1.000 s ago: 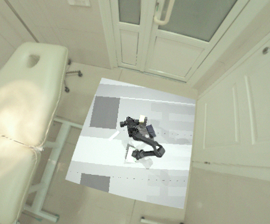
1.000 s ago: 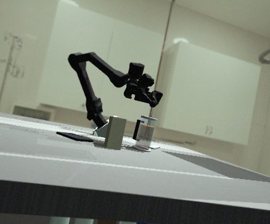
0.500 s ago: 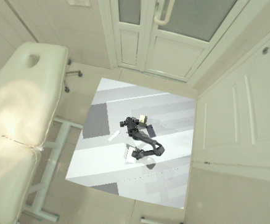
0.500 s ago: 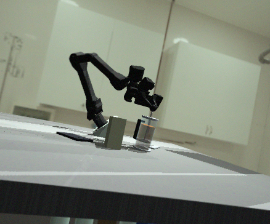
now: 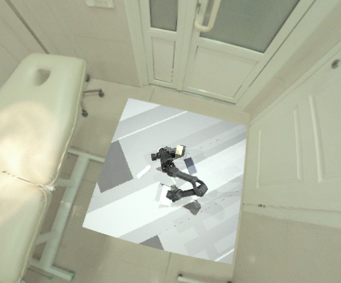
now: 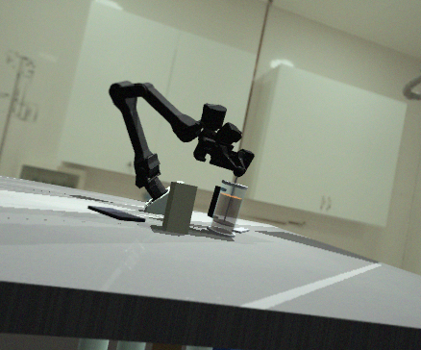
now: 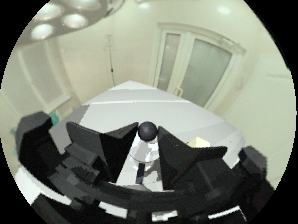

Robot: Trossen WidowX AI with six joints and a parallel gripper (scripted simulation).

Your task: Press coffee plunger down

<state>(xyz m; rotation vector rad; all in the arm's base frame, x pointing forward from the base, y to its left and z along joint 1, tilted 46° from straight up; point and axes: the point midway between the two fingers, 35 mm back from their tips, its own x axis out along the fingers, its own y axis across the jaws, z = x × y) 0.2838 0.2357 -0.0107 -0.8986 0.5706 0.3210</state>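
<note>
The coffee press lies 8 cm below my gripper tip, 3 cm behind it and 2 cm to the right of it. Also, from my gripper tip: pale yellow box (14 cm to the right, 12 cm below, 6 cm ahead); then thin white strip (21 cm behind, 17 cm below, 9 cm to the left).
</note>
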